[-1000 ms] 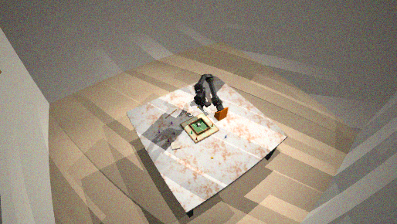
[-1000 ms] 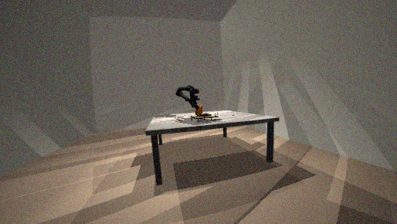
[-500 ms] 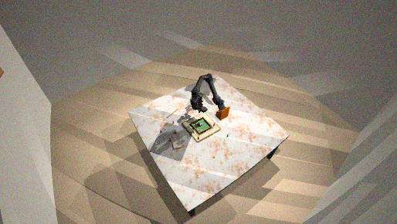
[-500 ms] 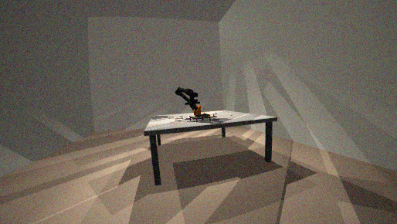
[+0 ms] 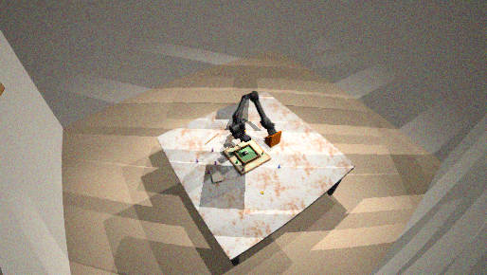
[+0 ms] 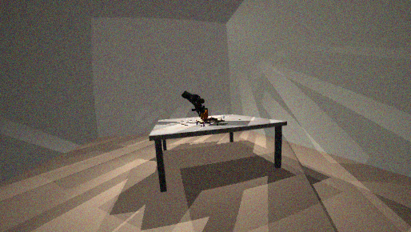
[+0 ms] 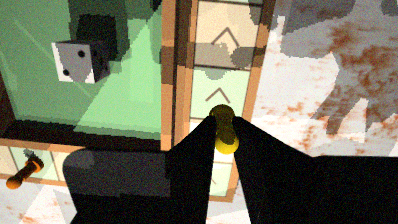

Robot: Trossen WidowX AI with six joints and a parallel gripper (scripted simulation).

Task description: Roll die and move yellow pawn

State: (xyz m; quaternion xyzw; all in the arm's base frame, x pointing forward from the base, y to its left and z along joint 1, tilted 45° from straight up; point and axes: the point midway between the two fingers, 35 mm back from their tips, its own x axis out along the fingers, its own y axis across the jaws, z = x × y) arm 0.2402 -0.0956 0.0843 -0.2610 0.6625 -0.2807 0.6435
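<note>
Right now my gripper tip is 10 mm below the yellow pawn. Round my gripper tip: green pawn 140 mm ahead, 130 mm to the left, 40 mm below; green tray 30 mm ahead, 110 mm to the left, 60 mm below; grey die 30 mm ahead, 100 mm to the left, 40 mm below.
</note>
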